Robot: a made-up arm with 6 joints.
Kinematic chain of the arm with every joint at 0, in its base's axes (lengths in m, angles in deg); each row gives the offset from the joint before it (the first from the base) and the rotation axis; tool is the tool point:
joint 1: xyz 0 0 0.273 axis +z
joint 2: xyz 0 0 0 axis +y
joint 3: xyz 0 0 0.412 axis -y
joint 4: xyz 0 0 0 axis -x
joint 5: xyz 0.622 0 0 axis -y
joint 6: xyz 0 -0.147 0 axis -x
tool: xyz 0 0 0
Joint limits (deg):
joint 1: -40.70..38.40
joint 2: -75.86..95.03
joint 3: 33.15..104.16
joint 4: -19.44..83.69
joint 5: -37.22..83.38
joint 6: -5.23..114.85
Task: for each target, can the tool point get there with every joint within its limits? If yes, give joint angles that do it. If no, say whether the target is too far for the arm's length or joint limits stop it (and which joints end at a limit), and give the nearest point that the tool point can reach.
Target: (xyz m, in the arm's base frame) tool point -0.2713 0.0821 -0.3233
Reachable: no: joint limits stop it (at a limit: joint 1, joint 2, joint 3, joint 4) | nearest point 0.6037 0.3016 -0.3348 | short by 0.902 m
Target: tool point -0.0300 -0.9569 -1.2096
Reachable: no: too far | nearest point 0.4103 -0.5358 -0.3348 | short by 1.066 m
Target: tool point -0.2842 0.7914 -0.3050
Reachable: no: joint limits stop it (at a limit: joint 1, joint 2, joint 3, joint 4) | nearest point -0.7849 0.6538 0.2273 | short by 0.744 m
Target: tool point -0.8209 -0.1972 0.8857
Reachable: yes | joints 4.16 -58.21 77.59 21.15 69.45 82.31
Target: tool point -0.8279 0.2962 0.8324
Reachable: yes | joints -28.54 -62.86 75.38 23.00 71.44 59.45
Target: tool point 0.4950 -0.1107 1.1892
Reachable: yes | joints -0.13 29.86 83.47 41.82 17.88 102.91
